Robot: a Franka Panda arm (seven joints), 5 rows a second.
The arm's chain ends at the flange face. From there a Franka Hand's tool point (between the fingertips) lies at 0.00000 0.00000 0.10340 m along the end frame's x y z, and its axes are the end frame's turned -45 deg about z.
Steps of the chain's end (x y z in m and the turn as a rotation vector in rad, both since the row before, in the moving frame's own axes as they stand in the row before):
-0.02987, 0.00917, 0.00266, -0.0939, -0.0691, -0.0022
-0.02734, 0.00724, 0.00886, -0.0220, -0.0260, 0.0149
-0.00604, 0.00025, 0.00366, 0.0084, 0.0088, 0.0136
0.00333, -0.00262, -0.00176, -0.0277, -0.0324, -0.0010
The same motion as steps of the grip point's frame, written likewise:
-0.03949, -0.01281, 0.00196, -0.0175, -0.1153, -0.0022
-0.02796, -0.01453, 0.00880, 0.0028, -0.0339, 0.0149
-0.00319, -0.00406, 0.00365, -0.0003, 0.0122, 0.0136
-0.00019, 0.00016, -0.00185, 0.0033, -0.0425, -0.0010

